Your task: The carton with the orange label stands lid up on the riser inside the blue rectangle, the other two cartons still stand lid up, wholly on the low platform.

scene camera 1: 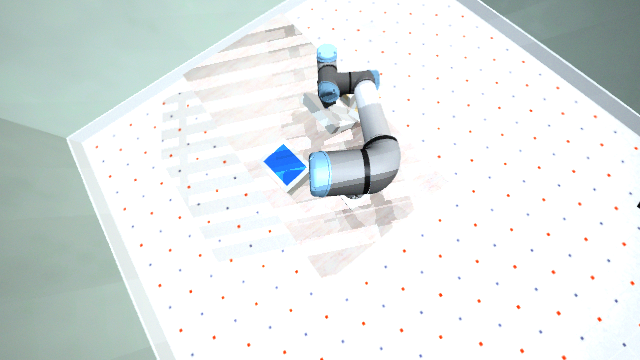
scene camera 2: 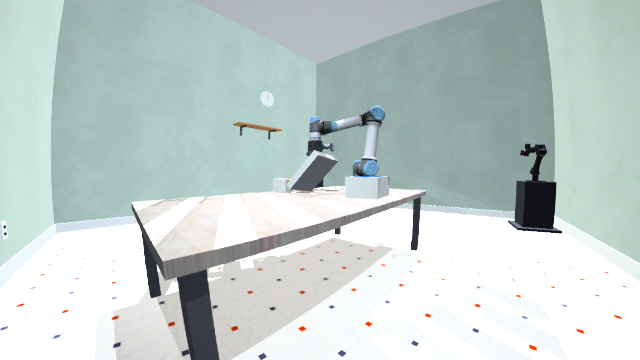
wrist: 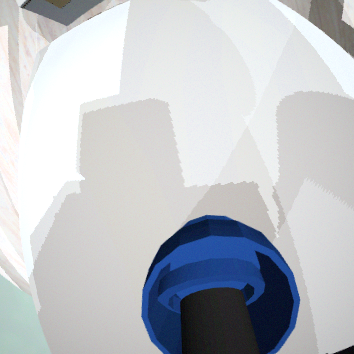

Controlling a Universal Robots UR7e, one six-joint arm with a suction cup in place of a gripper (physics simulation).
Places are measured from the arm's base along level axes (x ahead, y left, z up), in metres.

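Pixels of known places: hand, tool point: [wrist: 198, 224].
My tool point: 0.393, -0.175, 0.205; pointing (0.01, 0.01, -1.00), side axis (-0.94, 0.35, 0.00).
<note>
For each thing: its top centre in the pictures, then the offset to it from my tool point, as dx, dy, dz. "*": a spot on its surface instead. Level surfaces: height alone.
- pale carton, top centre: [scene camera 1: 352, 86] [scene camera 2: 283, 178] +0.036, -0.267, -0.116
- grey corner with a brownish patch, surface spot: [wrist: 67, 12] * +0.062, -0.203, -0.188
- riser, top centre: [scene camera 1: 285, 164] [scene camera 2: 368, 176] -0.039, +0.373, -0.094
- blue rectangle, top centre: [scene camera 1: 285, 164] -0.039, +0.373, -0.094
- long wooden table, surface height: dz -0.214
The low platform [scene camera 1: 320, 114] [scene camera 2: 316, 172] is tipped steeply off the table, with one end high under the tool. Its pale face fills much of the wrist view [wrist: 125, 150]. My suction cup [wrist: 220, 250], blue, is pressed against this face; in the scene views the arm and tool hide the cup. One pale carton [scene camera 2: 281, 185] with a yellowish patch sits low beside the platform's lower end. A grey corner with a brownish patch [wrist: 67, 12] shows at the top left of the wrist view. Which carton has the orange label, and the other cartons, cannot be made out. The riser [scene camera 2: 366, 187] carries the blue rectangle [scene camera 1: 284, 162].
The riser stands beside the arm on the long wooden table [scene camera 2: 225, 215]. The arm's large shoulder and elbow [scene camera 1: 350, 172] reach close past the riser in the overhead view. A wall shelf [scene camera 2: 257, 127] hangs behind. A black pedestal [scene camera 2: 535, 205] with a small arm stands at the right.
</note>
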